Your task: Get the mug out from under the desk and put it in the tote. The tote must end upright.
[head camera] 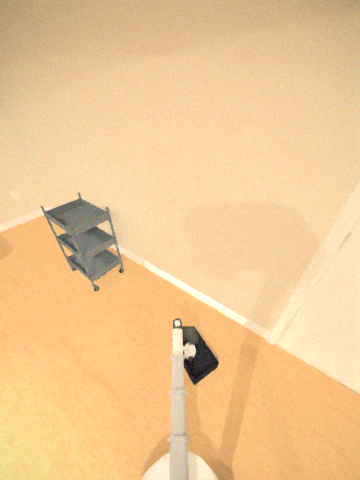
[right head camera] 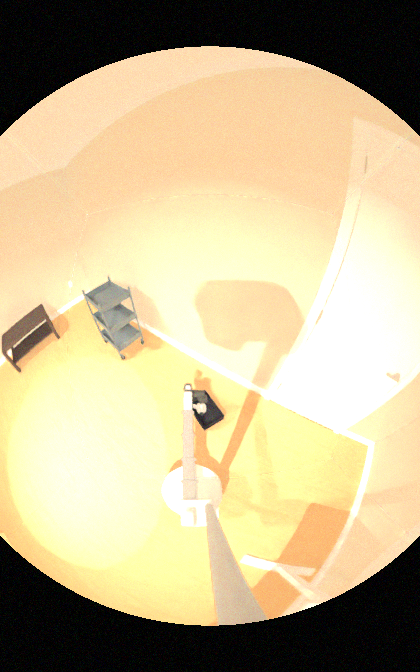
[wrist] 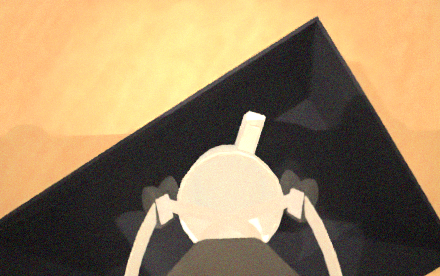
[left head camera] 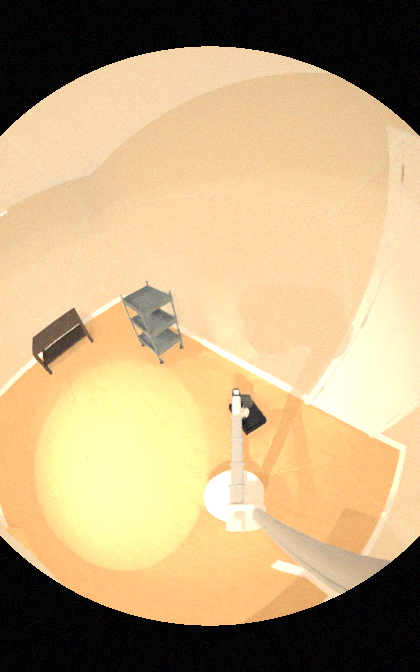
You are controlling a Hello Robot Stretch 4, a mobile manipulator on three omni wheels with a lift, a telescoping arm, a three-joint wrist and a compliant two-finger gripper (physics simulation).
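Places are measured from the robot's base along level axes (x ahead, y left, z up), in metres.
Pixels of known places: gripper, fingertip midpoint: (head camera: 189, 351) (wrist: 229, 189) (left head camera: 243, 412).
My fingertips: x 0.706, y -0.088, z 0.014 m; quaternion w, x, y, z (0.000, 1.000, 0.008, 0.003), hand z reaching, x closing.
Observation:
For each thing: its top centre in the pictures, then the offset to it from my fingertips. "spot": a spot on its surface instead.
- white mug, surface spot: (wrist: 230, 175) spot: dx +0.002, dy +0.008, dz -0.031 m
- black tote, top centre: (wrist: 211, 249) (head camera: 194, 350) (right head camera: 204, 407) (left head camera: 247, 411) dx -0.015, dy -0.029, dz +0.058 m
- grey three-shelf cart, surface spot: (head camera: 77, 216) (left head camera: 145, 300) spot: dx +0.877, dy +0.954, dz +0.620 m
The white mug (wrist: 230, 175) is between the fingertips in the wrist view, its round end toward the camera and its handle pointing to the top of the view. My gripper (wrist: 229, 189) is shut on the mug, one fingertip on each side. The black tote (head camera: 205, 370) (left head camera: 254, 421) (right head camera: 214, 418) (wrist: 336, 75) stands upright on the floor, open side up. The mug and gripper are over the tote's inside; the mug's height above its bottom cannot be told. In the head views the arm hides part of the tote, and the mug is too small to tell apart from the wrist.
A grey three-shelf cart (head camera: 77, 216) (left head camera: 147, 299) (right head camera: 108, 295) stands by the wall beyond the tote, to the left. A dark brown desk (left head camera: 56, 330) (right head camera: 25, 326) is further left against the wall. The wall's base runs behind the tote. A white door is at the right.

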